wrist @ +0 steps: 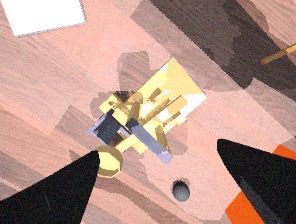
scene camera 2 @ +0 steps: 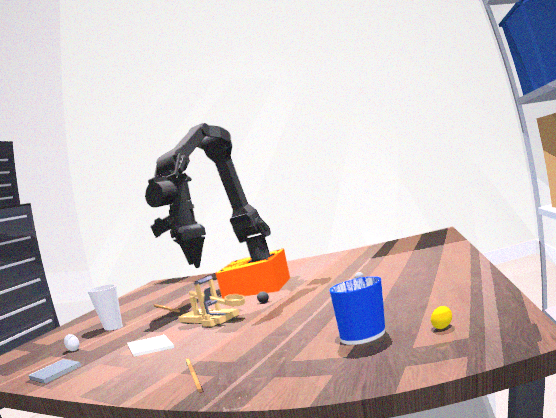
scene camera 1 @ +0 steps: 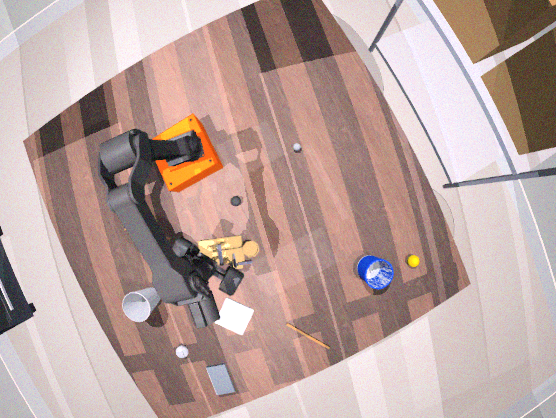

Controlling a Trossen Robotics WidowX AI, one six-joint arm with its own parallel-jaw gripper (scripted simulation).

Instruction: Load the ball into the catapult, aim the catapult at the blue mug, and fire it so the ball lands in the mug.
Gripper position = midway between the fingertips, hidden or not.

The gripper [scene camera 2: 194,266] is open, holding nothing. Also in view: a blue mug [scene camera 2: 358,304], a white cup [scene camera 2: 104,298] and a white flat block [scene camera 1: 234,316].
The white cup shows as well in scene camera 1 [scene camera 1: 138,305]. The gripper shows as well in the wrist view [wrist: 158,150] and in scene camera 1 [scene camera 1: 213,260]. The wrist view does not show the blue mug: it is out of frame. The wrist view misses the white cup: it is out of frame.
